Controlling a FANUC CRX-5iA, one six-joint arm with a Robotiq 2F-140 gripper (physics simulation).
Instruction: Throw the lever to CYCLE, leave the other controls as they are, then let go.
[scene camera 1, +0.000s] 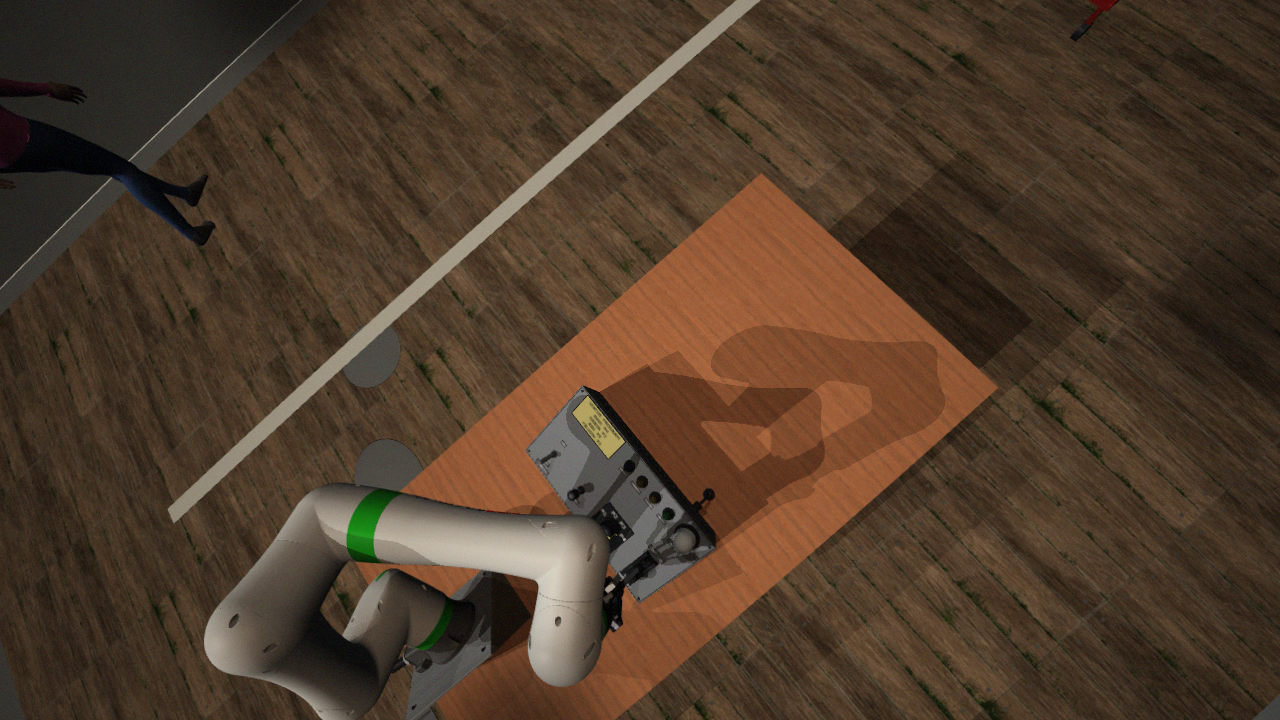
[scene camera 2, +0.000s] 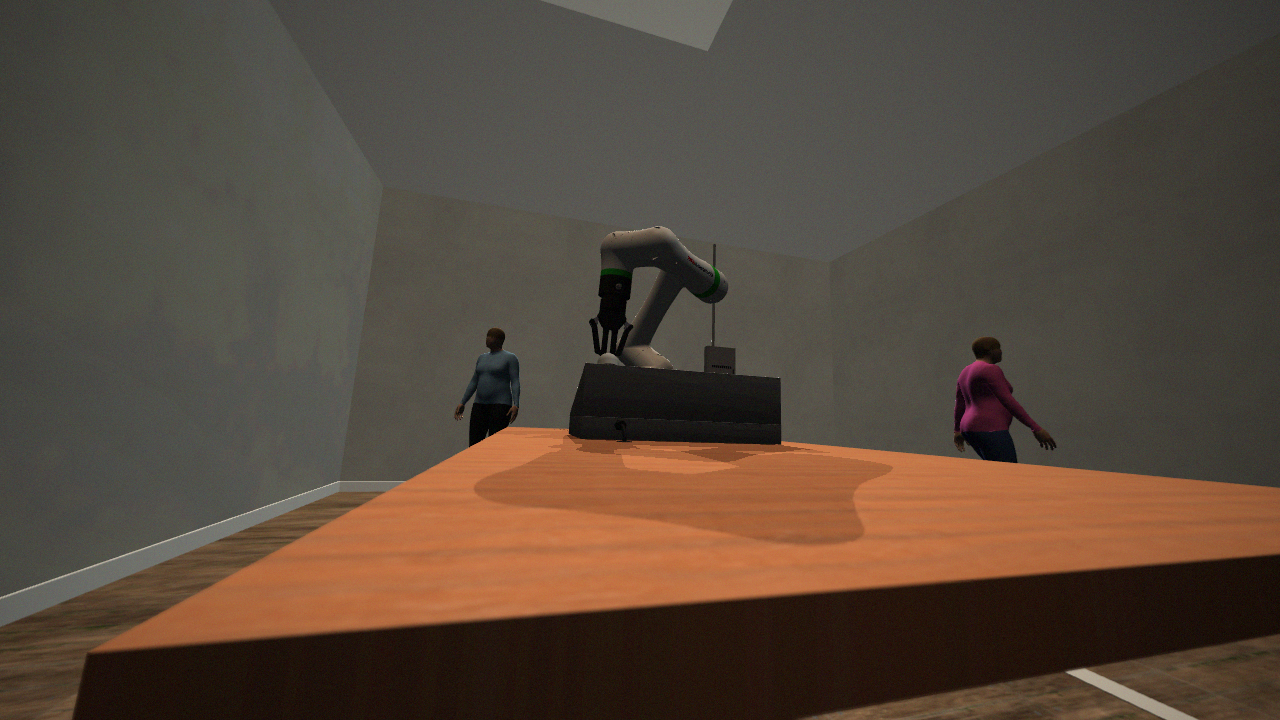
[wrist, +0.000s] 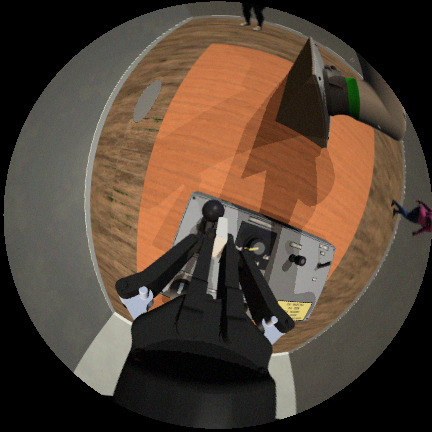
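The lever, with a black ball knob (wrist: 213, 210), stands on the sloped grey control box (scene camera 1: 572, 465) (scene camera 2: 671, 402) (wrist: 280, 272). In the wrist view its ball shows just beyond the fingertips and its stem runs down behind the fingers. In scene camera 1 the lever's dark base (scene camera 1: 638, 569) shows near the box's lower corner, beside the gripper. My gripper (scene camera 1: 612, 587) (scene camera 2: 610, 351) (wrist: 220, 224) is shut and empty, pointing down close beside the lever. Whether the fingers touch it I cannot tell. The CYCLE mark is not readable.
On the box are a selector dial (wrist: 257, 247), a small black knob (scene camera 1: 575, 493) (wrist: 298, 260), a toggle (scene camera 1: 548, 457) (wrist: 324, 265), round buttons, a grey dome (scene camera 1: 683, 537) and a yellow label (scene camera 1: 598, 426) (wrist: 295, 310). A ball-ended rod (scene camera 1: 708, 494) sticks out at the back.
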